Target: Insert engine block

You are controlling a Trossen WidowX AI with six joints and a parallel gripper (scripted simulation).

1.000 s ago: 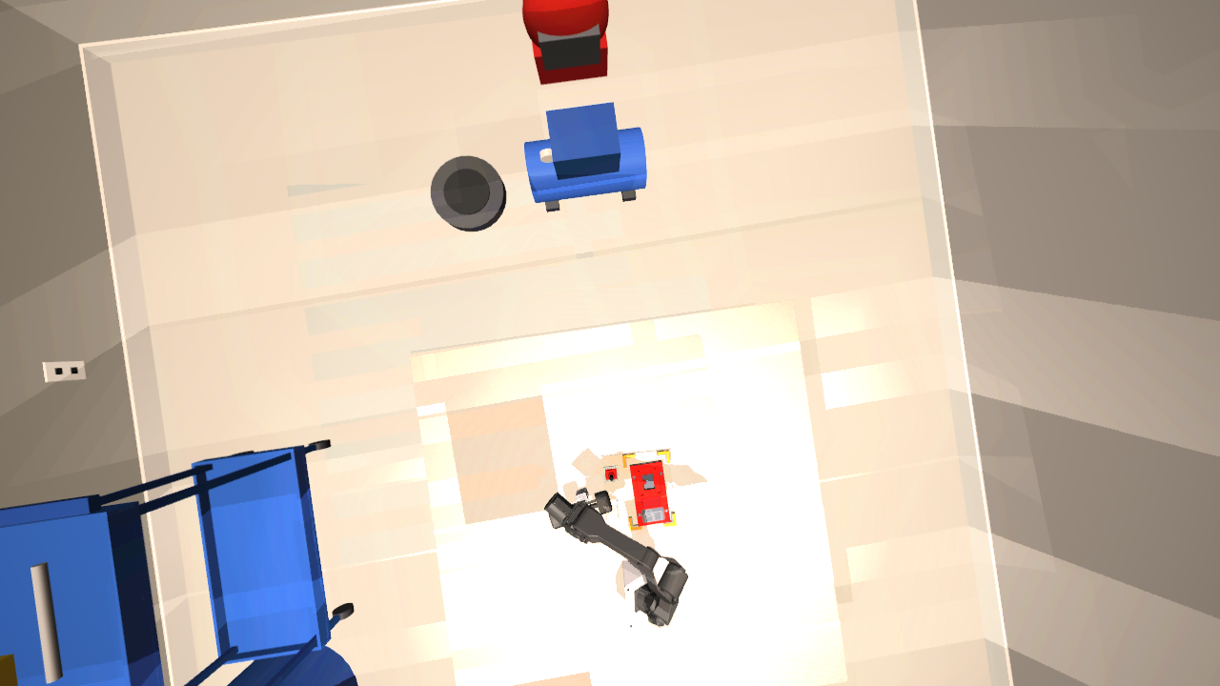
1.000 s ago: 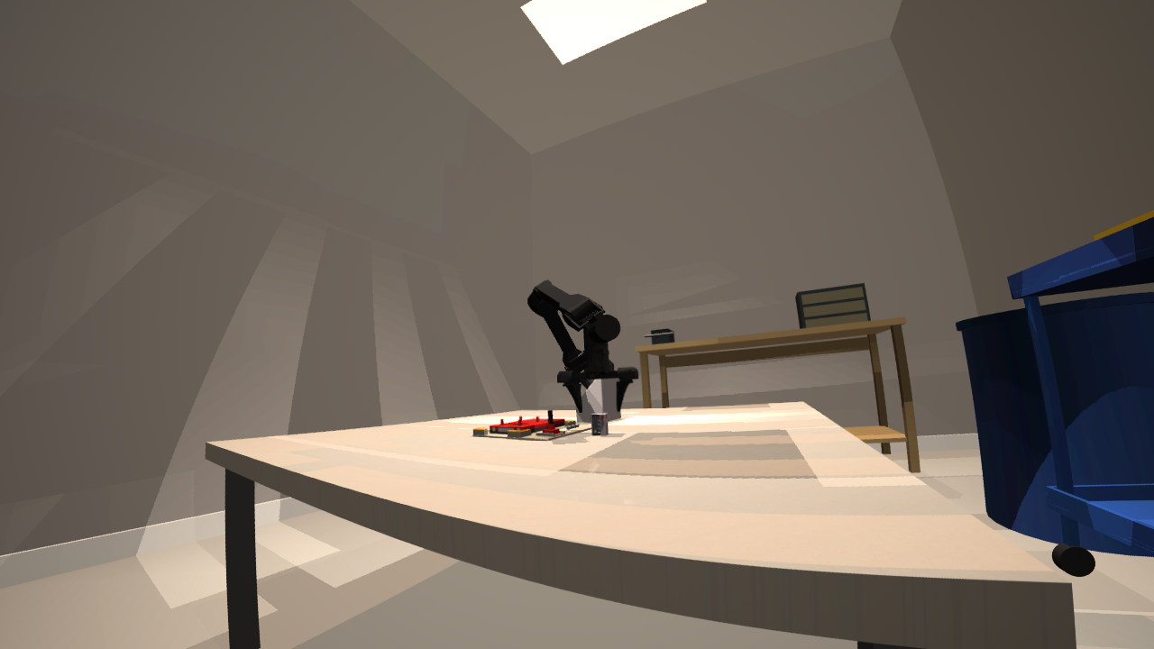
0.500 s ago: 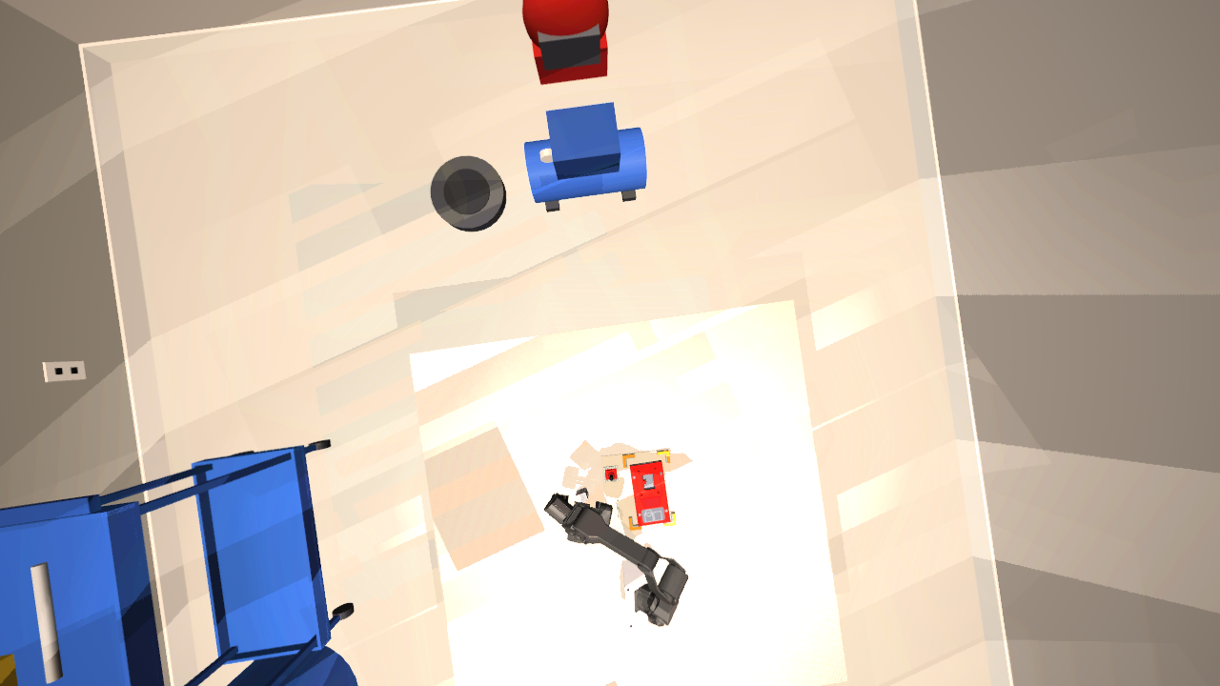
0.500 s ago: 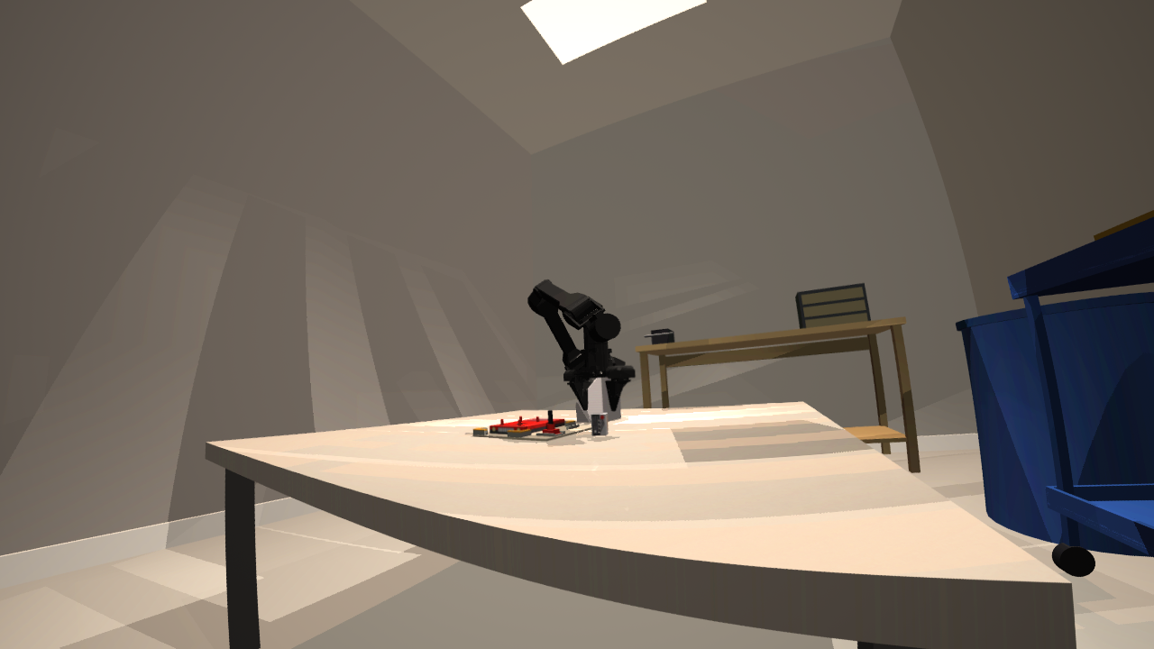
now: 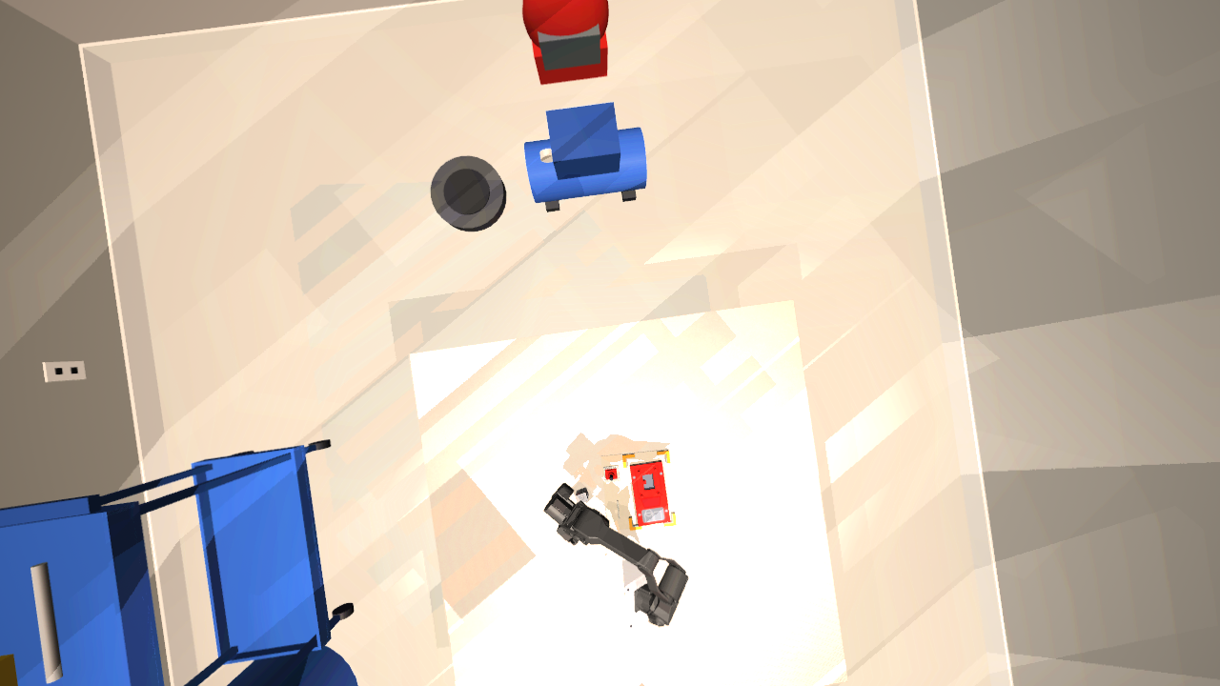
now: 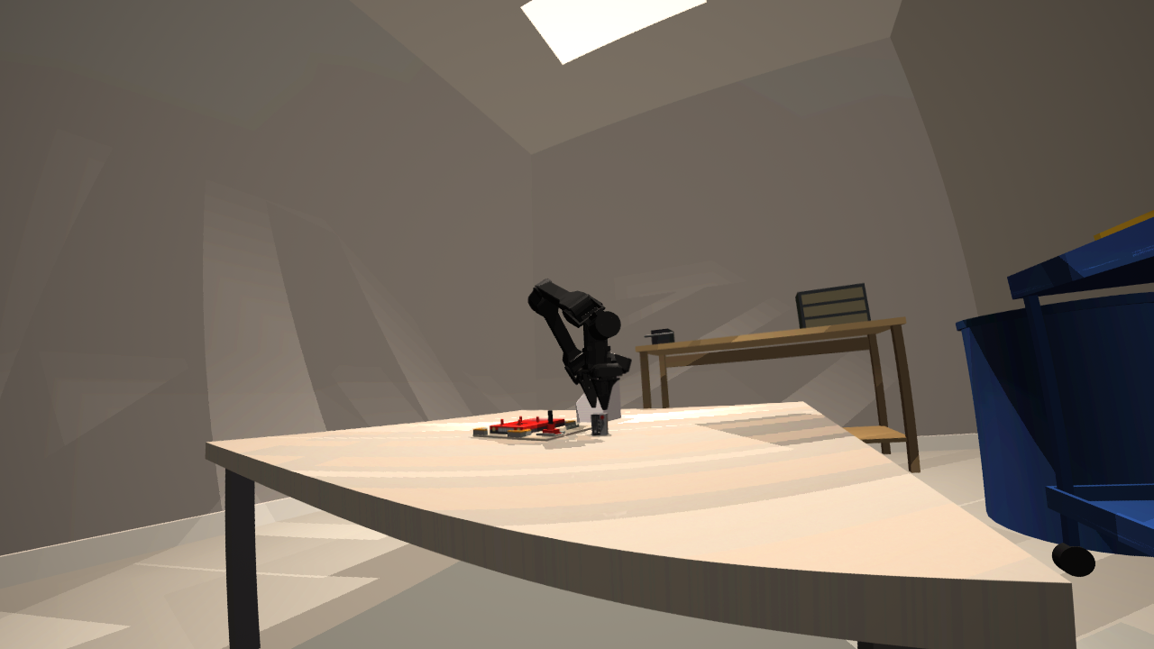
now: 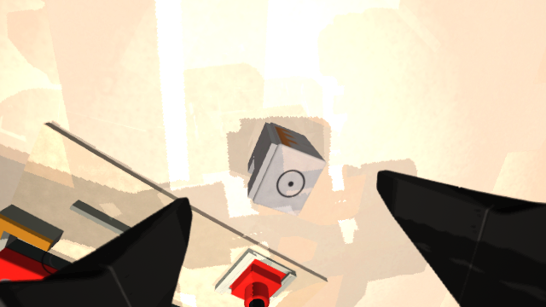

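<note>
The engine block lies 4 cm below my gripper tip.
</note>
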